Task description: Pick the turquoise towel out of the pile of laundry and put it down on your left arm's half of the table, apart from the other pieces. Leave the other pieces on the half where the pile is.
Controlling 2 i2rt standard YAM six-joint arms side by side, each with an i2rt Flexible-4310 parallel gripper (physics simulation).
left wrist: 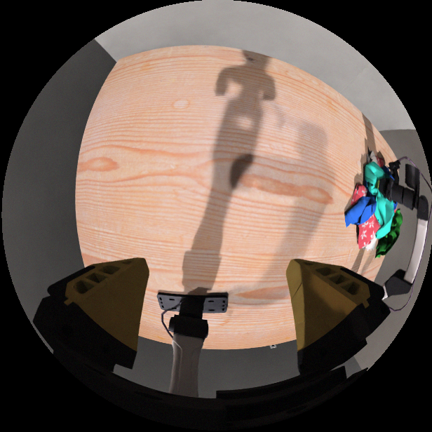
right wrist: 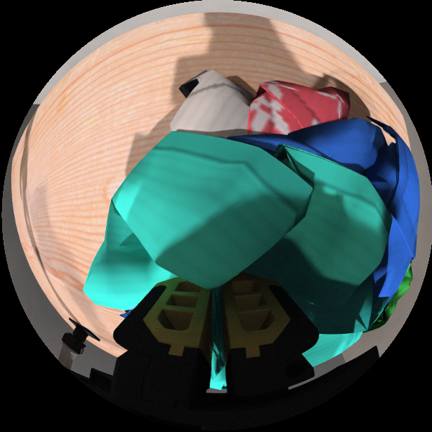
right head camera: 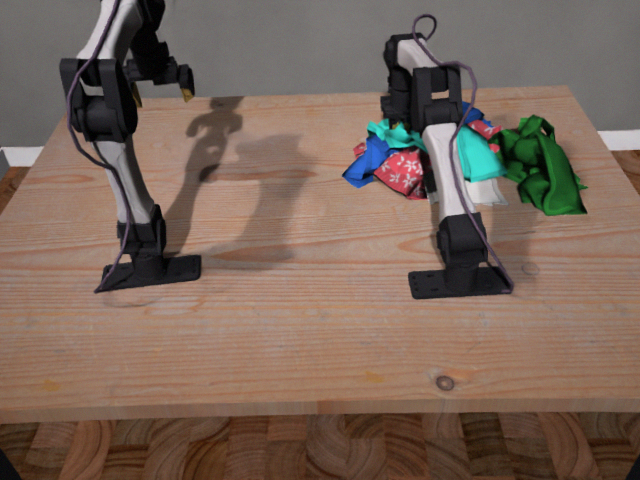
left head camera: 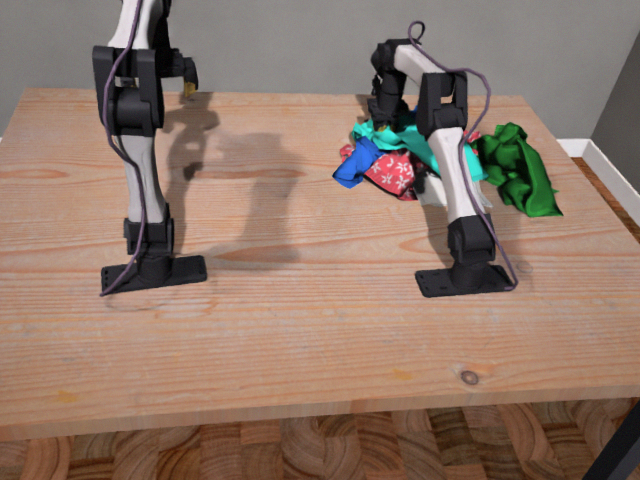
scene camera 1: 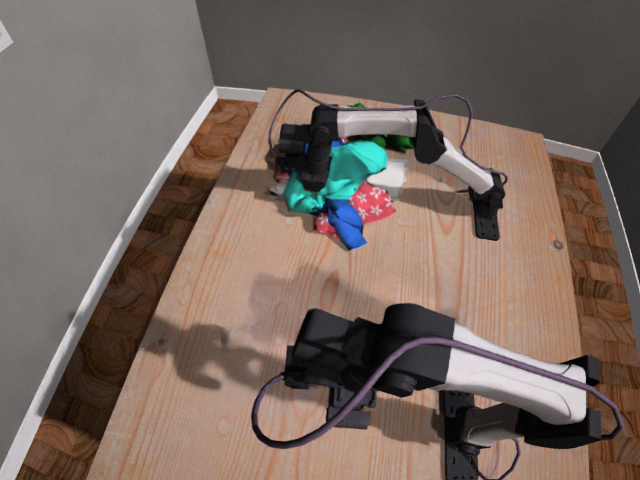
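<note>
The turquoise towel lies bunched on top of the laundry pile. My right gripper is shut on it; in the right wrist view a turquoise fold shows between the nearly closed fingers. Under and around the towel lie a blue piece, a red flowered piece and a white piece. My left gripper is open and empty, high above the other half of the table.
A green piece lies at the right of the pile in the head views, close beside it. The wooden table carries both arm bases. A wall stands behind the far table edge.
</note>
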